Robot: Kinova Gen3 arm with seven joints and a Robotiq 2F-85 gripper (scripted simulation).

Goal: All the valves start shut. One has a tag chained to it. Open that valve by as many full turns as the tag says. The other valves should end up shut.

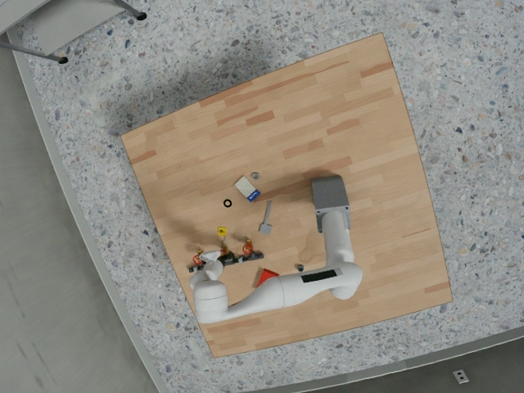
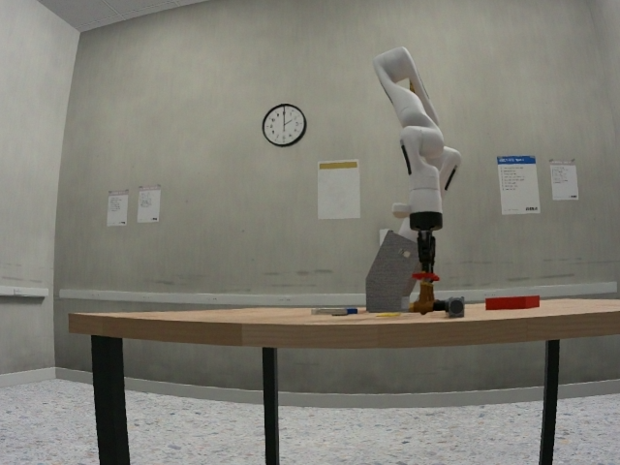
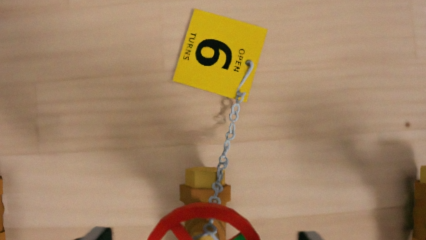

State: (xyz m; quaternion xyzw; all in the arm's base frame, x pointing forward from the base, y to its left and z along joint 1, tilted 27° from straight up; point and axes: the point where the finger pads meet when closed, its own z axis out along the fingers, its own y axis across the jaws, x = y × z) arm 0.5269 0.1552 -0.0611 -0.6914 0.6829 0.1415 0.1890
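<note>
Now: the yellow tag 1 cm behind my hand, 9 cm to the right of it and 8 cm below it. From my hand the other things lie so: red block (16 cm behind, 21 cm to the left, 7 cm below); grey scraper (23 cm behind, 10 cm to the right, 8 cm below); blue box (17 cm behind, 27 cm to the right, 7 cm below).
</note>
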